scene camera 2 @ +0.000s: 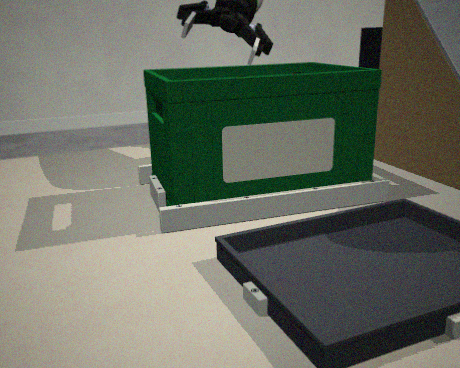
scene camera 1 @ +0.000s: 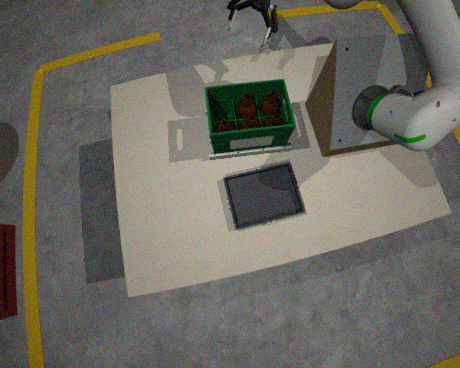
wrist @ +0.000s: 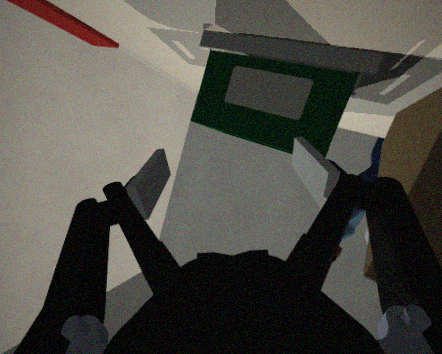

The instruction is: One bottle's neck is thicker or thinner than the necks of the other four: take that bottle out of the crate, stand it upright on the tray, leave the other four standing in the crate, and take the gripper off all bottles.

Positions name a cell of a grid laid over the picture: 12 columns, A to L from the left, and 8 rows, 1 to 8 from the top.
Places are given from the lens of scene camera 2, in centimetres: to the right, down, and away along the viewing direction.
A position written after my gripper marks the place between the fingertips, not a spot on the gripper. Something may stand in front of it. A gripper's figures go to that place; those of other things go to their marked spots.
my gripper (scene camera 2: F1): -2, -26, 88
pale grey frame (scene camera 2: G5): 0, 3, 57
